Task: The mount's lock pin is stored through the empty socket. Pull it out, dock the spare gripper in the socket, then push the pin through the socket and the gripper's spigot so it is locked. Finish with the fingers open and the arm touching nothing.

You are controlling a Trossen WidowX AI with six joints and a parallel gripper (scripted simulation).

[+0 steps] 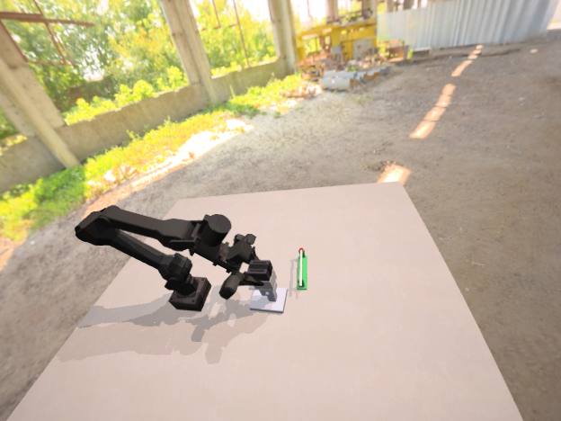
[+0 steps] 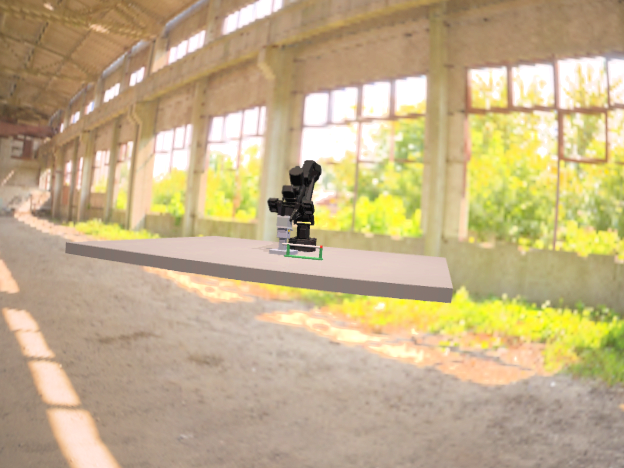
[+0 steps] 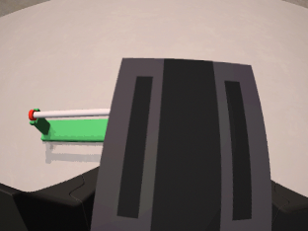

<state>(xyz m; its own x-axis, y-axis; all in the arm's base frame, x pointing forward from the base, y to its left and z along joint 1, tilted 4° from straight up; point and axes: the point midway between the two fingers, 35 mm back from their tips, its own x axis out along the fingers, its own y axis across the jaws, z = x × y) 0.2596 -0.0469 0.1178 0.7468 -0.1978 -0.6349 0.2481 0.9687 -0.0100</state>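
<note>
The spare gripper is 10 mm behind my gripper tip. Round my gripper tip: green cradle (100 mm ahead, 90 mm to the left, 110 mm below); grey mount (10 mm behind, 10 mm to the left, 80 mm below).
</note>
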